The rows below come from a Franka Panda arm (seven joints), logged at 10 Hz.
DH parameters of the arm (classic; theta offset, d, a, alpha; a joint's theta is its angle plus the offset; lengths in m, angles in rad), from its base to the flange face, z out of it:
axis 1: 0 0.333 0 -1.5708
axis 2: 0 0 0 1.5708
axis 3: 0 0.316 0.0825 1.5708
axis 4: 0 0 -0.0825 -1.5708
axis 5: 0 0.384 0 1.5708
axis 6: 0 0 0.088 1.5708
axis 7: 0 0.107 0 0
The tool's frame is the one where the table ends.
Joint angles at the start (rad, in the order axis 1, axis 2, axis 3, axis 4, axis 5, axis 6, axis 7): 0.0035 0.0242 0.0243 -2.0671 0.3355 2.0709 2.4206
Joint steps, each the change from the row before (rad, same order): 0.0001 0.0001 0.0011 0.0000 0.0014 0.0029 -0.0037; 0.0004 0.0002 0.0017 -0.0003 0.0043 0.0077 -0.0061; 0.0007 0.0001 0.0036 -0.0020 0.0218 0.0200 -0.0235; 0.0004 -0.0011 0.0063 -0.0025 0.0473 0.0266 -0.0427; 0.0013 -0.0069 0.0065 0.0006 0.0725 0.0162 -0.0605
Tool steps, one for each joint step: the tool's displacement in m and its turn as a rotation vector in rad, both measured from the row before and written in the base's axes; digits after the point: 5 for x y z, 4 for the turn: 0.00029 0.00061 0.00020 0.0009 -0.0037 0.0032; 0.00072 0.00105 0.00043 0.0027 -0.0085 0.0036; 0.00165 0.00254 0.00096 0.0157 -0.0232 0.0098; 0.00213 0.00450 0.00234 0.0352 -0.0357 0.0147; 0.00127 0.00633 0.00662 0.0560 -0.0416 0.0217
